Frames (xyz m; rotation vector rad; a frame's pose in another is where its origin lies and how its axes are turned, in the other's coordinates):
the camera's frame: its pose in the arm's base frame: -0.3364 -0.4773 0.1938 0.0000 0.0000 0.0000
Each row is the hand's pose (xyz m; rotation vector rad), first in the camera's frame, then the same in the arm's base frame.
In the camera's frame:
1: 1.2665 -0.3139 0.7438 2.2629 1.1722 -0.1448
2: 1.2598 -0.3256 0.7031 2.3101 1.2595 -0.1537
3: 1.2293 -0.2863 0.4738 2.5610 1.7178 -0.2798
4: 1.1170 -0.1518 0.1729 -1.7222 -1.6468 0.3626
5: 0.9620 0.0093 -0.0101 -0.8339 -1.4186 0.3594
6: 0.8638 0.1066 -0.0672 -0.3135 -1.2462 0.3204
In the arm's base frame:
1: 0.9301 -0.7912 0.9376 2.2629 1.1722 -0.1448
2: 0.9234 -0.8029 0.8969 2.3101 1.2595 -0.1537
3: 0.8929 -0.7636 0.6676 2.5610 1.7178 -0.2798
4: 0.7806 -0.6291 0.3667 -1.7222 -1.6468 0.3626
5: 0.6256 -0.4680 0.1837 -0.8339 -1.4186 0.3594
6: 0.5274 -0.3707 0.1266 -0.3135 -1.2462 0.3204

